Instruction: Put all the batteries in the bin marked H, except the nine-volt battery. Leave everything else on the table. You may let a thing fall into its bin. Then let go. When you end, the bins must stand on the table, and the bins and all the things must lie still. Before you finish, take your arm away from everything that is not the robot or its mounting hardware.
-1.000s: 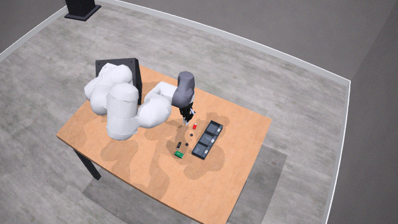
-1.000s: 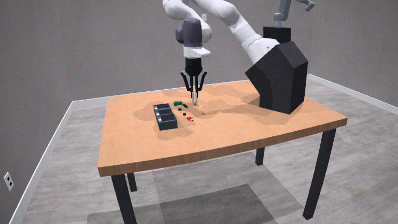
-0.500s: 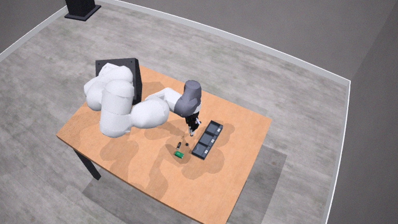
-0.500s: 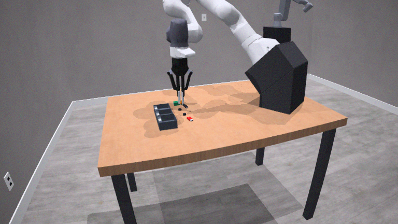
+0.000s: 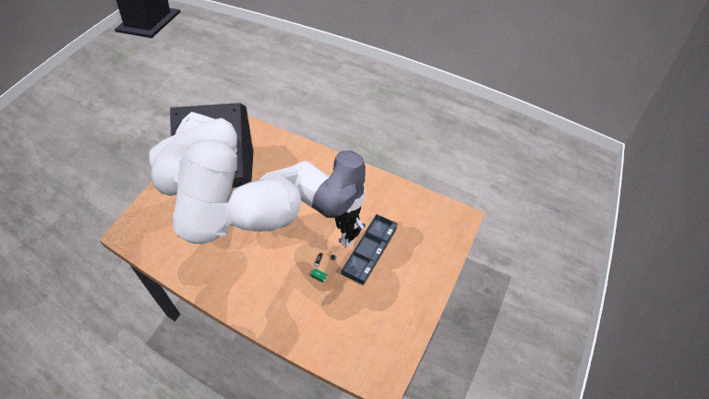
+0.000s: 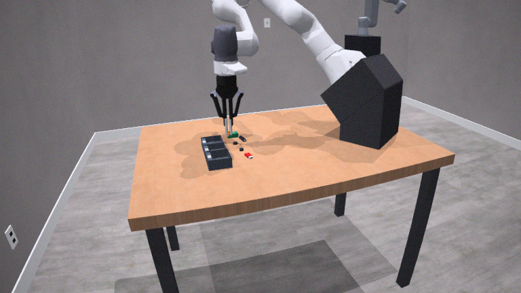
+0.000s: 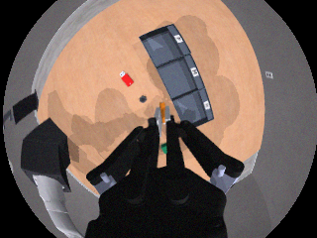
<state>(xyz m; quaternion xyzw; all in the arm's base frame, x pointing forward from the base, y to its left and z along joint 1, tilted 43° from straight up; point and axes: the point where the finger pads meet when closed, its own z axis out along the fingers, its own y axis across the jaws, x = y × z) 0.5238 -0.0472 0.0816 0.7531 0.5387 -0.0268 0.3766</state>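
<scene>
My gripper is now 80 mm past the black cylindrical battery, 60 mm to the left of it and 90 mm above it. From my hand the other things lie so: orange battery: 30 mm below; then green flat board: 40 mm behind, 120 mm to the right, 90 mm below.
</scene>
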